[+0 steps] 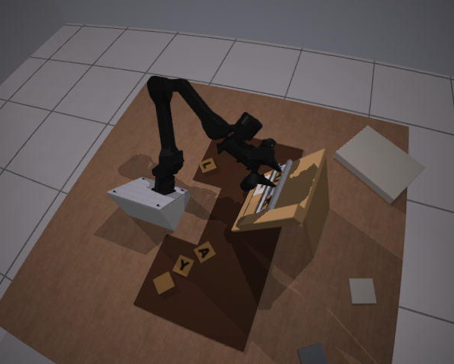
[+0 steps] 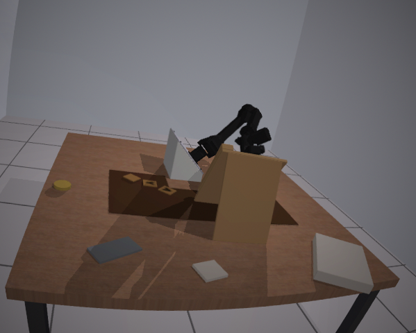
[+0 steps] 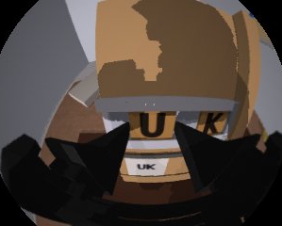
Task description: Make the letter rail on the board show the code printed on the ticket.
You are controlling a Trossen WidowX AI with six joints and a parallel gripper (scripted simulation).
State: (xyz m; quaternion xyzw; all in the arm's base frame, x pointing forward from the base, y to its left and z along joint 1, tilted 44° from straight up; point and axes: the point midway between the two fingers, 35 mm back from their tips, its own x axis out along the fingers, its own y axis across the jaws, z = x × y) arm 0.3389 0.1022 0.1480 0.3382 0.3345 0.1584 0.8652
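Now: gripper tip 5 cm past the white ticket and 8 cm above it. Also, from my gripper tip: dark brown mat 16 cm behind, 15 cm to the right, 15 cm below; small white pad 38 cm ahead, 18 cm to the right, 15 cm below; white slab 31 cm ahead, 32 cm to the left, 14 cm below.
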